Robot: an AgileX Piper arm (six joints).
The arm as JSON. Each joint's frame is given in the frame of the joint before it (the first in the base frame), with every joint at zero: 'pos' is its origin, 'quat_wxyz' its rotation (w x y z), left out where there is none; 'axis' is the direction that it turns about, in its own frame. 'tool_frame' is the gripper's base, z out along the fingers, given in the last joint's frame.
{
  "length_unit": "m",
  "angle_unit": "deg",
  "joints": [
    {
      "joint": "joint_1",
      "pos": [
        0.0,
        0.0,
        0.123
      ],
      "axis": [
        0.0,
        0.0,
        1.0
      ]
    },
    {
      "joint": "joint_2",
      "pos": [
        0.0,
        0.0,
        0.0
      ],
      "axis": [
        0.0,
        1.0,
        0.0
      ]
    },
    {
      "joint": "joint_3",
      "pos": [
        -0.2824,
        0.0,
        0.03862
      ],
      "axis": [
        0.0,
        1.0,
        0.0
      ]
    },
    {
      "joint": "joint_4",
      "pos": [
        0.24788,
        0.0,
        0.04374
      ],
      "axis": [
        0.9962,
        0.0,
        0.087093
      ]
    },
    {
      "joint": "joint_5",
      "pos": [
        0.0,
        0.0,
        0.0
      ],
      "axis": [
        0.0,
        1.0,
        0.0
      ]
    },
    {
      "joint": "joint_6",
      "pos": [
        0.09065,
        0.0,
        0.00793
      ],
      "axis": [
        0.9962,
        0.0,
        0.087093
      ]
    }
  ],
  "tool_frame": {
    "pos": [
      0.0,
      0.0,
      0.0
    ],
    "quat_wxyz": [
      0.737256,
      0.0,
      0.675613,
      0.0
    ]
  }
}
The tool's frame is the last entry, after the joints.
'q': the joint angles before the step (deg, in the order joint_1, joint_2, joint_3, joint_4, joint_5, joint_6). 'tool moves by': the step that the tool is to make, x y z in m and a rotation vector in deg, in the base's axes. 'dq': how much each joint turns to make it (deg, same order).
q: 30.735, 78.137, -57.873, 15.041, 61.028, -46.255
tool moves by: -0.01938, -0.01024, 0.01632, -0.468, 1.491, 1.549
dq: 0.000, -4.398, -0.001, 0.000, 6.130, 0.000
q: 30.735, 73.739, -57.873, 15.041, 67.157, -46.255
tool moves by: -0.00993, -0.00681, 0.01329, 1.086, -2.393, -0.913
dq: -0.001, -3.550, -0.001, -0.620, 0.667, 1.249
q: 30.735, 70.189, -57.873, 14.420, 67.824, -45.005
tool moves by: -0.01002, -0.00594, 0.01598, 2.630, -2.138, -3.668
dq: 0.001, -3.675, -0.525, -0.003, 0.102, 3.982
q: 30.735, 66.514, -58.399, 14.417, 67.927, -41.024
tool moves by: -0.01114, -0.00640, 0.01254, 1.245, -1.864, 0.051
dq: -0.002, -3.164, -0.475, 0.001, 1.370, 0.317
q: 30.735, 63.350, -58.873, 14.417, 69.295, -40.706
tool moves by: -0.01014, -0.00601, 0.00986, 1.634, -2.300, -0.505
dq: 0.000, -3.068, 0.000, 0.000, 0.120, 0.599
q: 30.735, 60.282, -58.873, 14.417, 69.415, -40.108
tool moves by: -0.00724, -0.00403, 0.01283, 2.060, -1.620, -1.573
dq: 0.002, -2.085, -1.353, 0.108, 0.548, 1.973
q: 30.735, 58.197, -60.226, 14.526, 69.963, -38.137
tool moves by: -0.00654, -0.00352, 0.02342, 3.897, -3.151, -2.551
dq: -0.003, -1.898, -3.537, 0.226, 0.001, 3.086
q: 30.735, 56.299, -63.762, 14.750, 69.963, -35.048
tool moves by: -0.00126, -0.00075, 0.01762, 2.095, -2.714, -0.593
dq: 0.000, -0.180, -3.402, 0.000, 0.000, 0.744
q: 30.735, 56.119, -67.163, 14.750, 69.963, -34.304
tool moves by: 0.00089, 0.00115, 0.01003, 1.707, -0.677, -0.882
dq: -0.003, 0.477, -2.243, 0.376, 0.000, 1.286
